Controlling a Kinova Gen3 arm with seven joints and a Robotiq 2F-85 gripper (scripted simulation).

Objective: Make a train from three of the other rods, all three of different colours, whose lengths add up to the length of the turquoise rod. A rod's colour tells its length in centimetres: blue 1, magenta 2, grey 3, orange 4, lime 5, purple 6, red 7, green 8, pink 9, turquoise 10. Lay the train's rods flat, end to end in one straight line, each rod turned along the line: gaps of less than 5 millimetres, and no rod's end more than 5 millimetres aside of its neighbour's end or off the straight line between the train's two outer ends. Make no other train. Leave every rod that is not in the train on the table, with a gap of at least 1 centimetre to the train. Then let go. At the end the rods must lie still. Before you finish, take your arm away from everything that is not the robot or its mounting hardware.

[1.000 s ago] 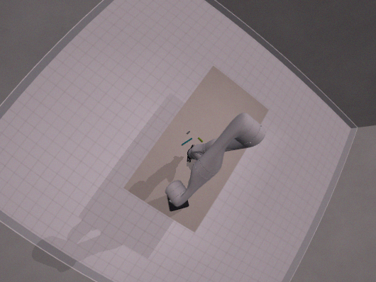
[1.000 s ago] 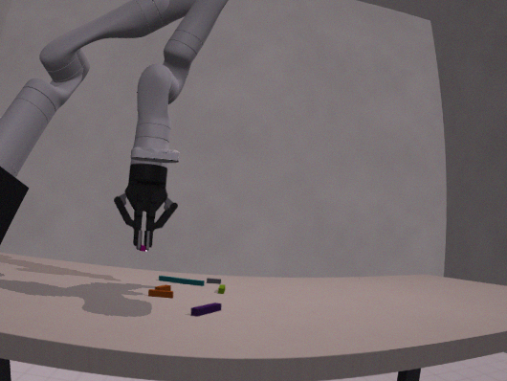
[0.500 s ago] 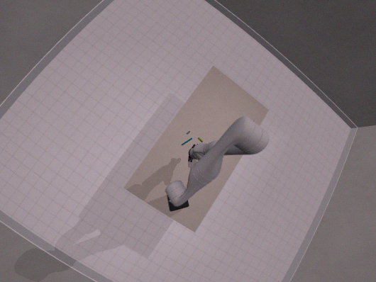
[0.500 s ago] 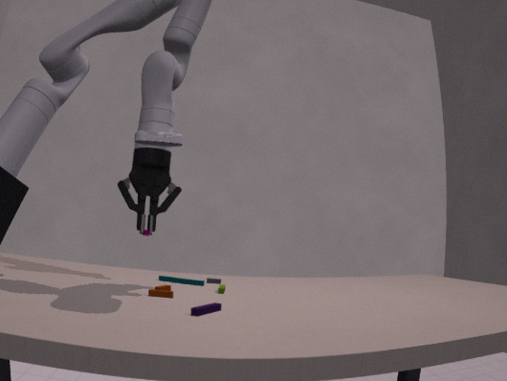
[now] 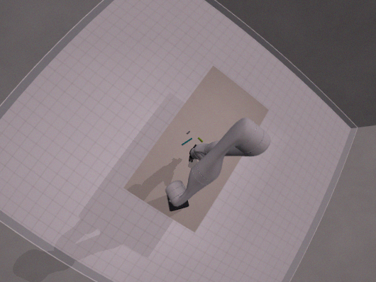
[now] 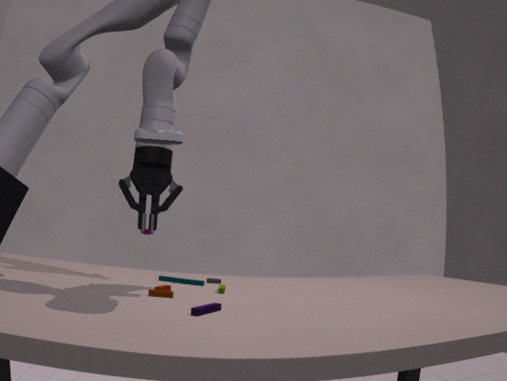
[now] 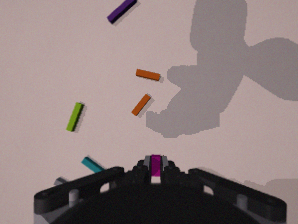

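The purple rod lies 220 mm to the right of my hand, 110 mm below it and 110 mm ahead of it. The rest, counted from my hand: lime rod: 150 mm ahead, 110 mm below, 20 mm to the right; magenta rod: 20 mm below; turquoise rod: 110 mm below, 70 mm to the left, 70 mm ahead.
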